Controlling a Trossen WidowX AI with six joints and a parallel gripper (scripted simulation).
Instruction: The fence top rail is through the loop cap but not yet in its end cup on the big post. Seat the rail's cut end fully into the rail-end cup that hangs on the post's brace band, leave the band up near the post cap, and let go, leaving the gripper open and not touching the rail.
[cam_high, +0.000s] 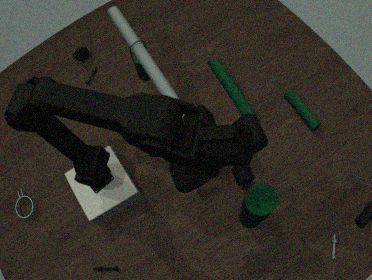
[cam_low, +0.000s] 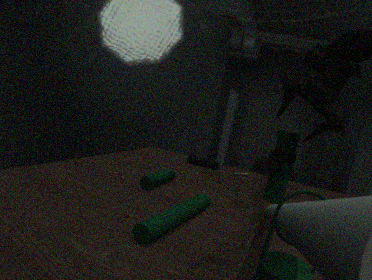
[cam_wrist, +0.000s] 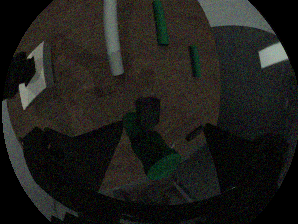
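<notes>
The dark rail-end cup lies 1 cm ahead of my gripper tip, 3 cm to the right of it and 8 cm below it. The rest, counted from my gripper tip: white pin: 7 cm ahead, 33 cm to the right, 21 cm below; green loop cap: 6 cm ahead, 43 cm to the left, 11 cm below; dark tube: 24 cm ahead, 34 cm to the right, 20 cm below.
</notes>
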